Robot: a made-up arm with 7 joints.
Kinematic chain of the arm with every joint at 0, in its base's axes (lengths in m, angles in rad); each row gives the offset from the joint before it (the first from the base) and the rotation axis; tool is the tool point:
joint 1: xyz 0 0.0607 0 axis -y
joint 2: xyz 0 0.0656 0 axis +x
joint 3: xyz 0 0 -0.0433 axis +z
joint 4: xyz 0 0 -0.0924 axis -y
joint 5: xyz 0 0 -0.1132 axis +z
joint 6: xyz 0 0 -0.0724 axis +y
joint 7: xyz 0 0 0 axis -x
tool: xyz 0 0 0
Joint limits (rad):
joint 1: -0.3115..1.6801
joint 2: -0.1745..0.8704
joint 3: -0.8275..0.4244
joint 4: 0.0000..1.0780
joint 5: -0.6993..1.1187
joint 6: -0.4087..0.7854
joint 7: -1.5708..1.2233
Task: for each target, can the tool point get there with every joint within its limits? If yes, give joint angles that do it. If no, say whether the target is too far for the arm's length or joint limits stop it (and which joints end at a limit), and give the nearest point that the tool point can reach.
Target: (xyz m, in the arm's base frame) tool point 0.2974 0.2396 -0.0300
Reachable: yes | joints 1.3479 0.3454 0.1679 0.2008 0.7391 0.0398 -0.1400
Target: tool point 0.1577 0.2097 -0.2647
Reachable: yes | joints 0.4193 0.3347 -0.5405 0.2298 0.1436 0.4213 -0.6731
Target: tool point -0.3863 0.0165 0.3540
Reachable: no: too far | nearest point 0.0758 0.3406 0.1582 | short by 0.597 m
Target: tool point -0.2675 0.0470 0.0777
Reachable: no: joint limits stop it (at a limit: joint 1, joint 2, joint 4) | nearest point -0.0970 0.0705 -0.3012 | short by 0.416 m
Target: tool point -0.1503 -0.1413 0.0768
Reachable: no: joint limits stop it (at a limit: joint 1, joint 2, joint 3, joint 4) | nearest point 0.1860 -0.0311 0.1317 | short by 0.358 m
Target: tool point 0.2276 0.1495 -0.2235
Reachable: yes | joints 0.7073 0.1436 -0.6809 0.1941 0.7630 0.0404 0.6240
